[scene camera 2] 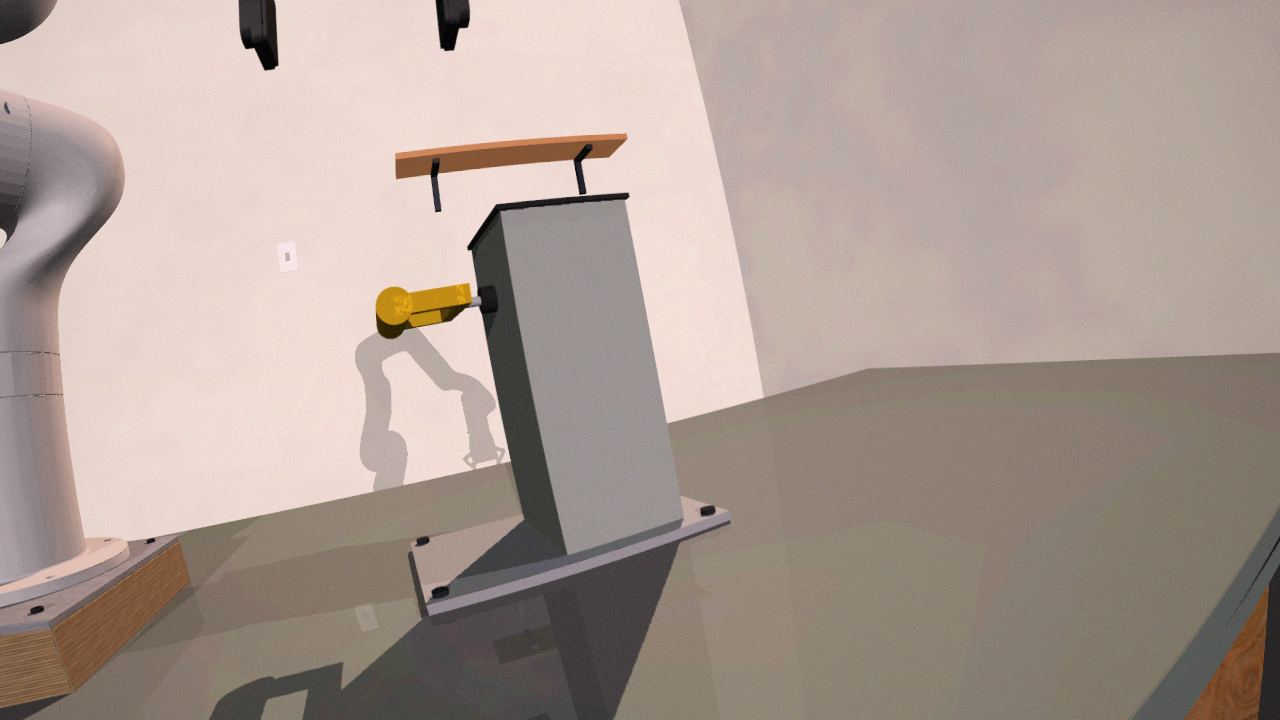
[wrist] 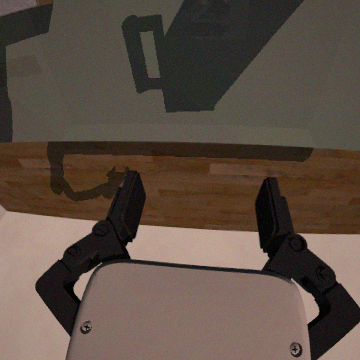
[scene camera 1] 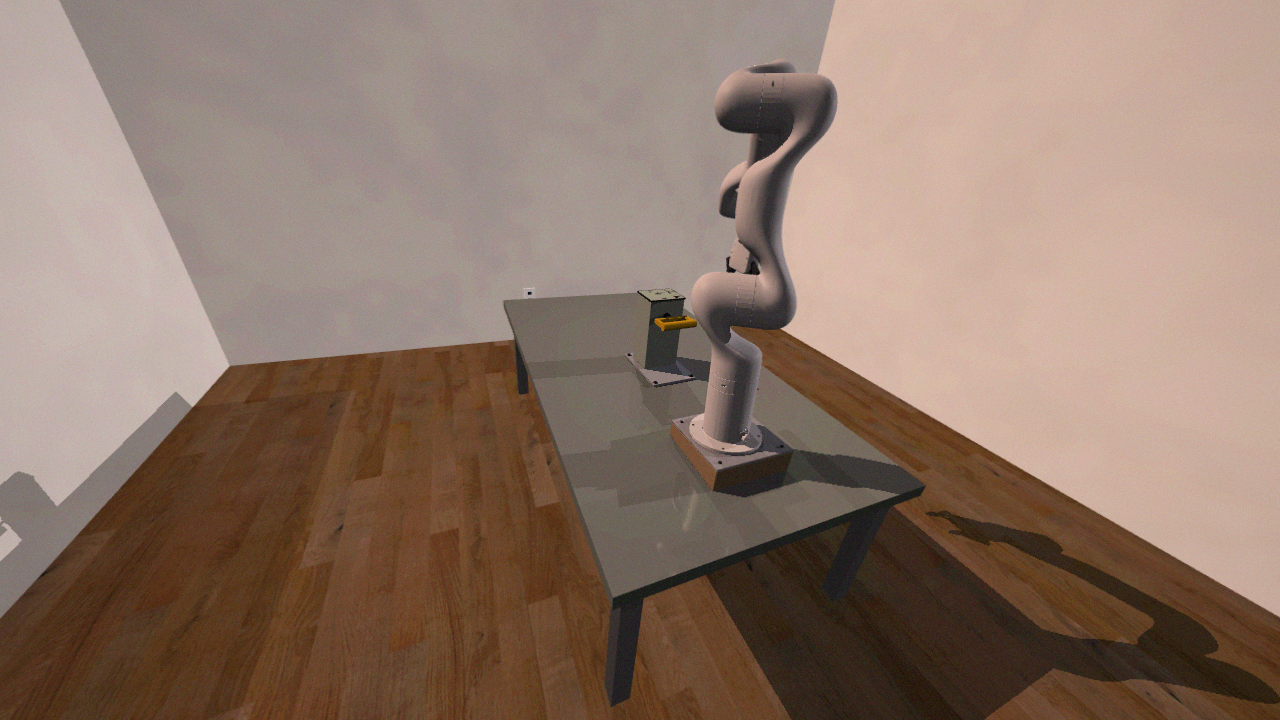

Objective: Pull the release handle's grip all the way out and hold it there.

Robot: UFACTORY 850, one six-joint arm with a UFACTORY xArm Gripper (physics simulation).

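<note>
The release handle's yellow grip (scene camera 1: 677, 324) (scene camera 2: 393, 307) sticks out from the side of a tall grey-green housing (scene camera 1: 663, 346) (scene camera 2: 590, 358). In scene camera 2 a short stretch of pale rod shows between the yellow frame and the black collar. My gripper (scene camera 2: 359, 58) (wrist: 199, 185) is open and empty, apart from the grip. In scene camera 2 its fingertips hang higher than the grip, near the top edge. In scene camera 1 it is mostly hidden behind the arm. The handle does not show in the wrist view, where its shadow lies on the table.
The housing stands on a bolted base plate (scene camera 2: 465, 600) on the glossy table (scene camera 1: 581, 429) (scene camera 2: 895, 492) (wrist: 90, 90). The arm's wood-sided base block (scene camera 1: 751, 470) (scene camera 2: 125, 617) is nearby. A wooden shelf (scene camera 2: 510, 154) is on the wall behind.
</note>
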